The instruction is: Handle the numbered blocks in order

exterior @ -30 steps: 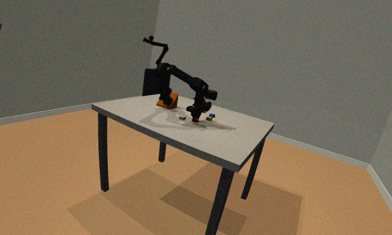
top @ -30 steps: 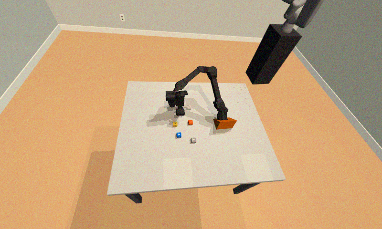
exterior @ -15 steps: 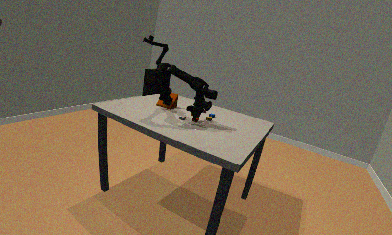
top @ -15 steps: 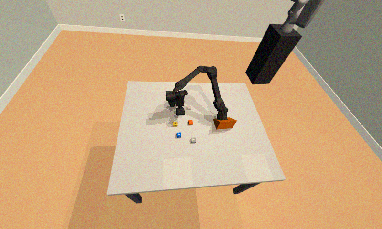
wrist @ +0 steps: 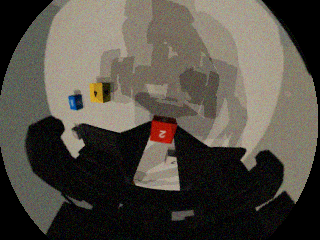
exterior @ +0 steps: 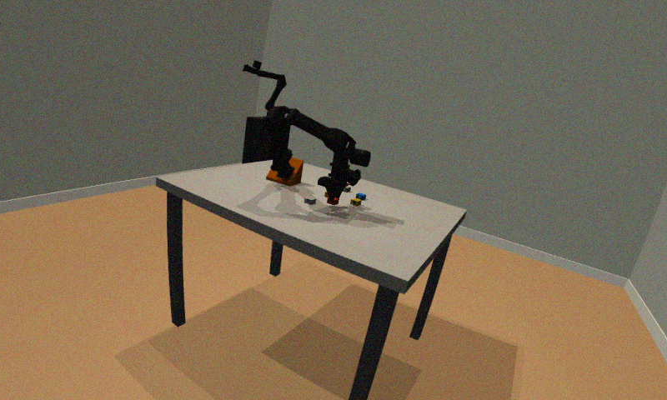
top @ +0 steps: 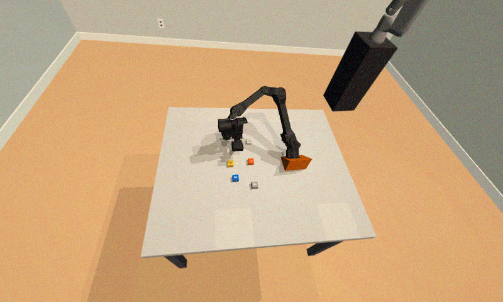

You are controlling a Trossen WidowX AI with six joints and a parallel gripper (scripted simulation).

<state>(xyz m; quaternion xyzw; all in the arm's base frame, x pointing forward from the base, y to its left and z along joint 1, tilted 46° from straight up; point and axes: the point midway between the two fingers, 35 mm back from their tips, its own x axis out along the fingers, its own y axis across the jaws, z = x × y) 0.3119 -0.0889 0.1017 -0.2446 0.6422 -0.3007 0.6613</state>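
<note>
Now: the yellow block 11 cm to the left of my gripper tip, 5 cm ahead of it and 1 cm below it. Round my gripper tip: orange block: 11 cm to the left, 7 cm behind, 1 cm below; then red block: 1 cm behind; then white block: 9 cm behind, 3 cm to the right, 1 cm below.
</note>
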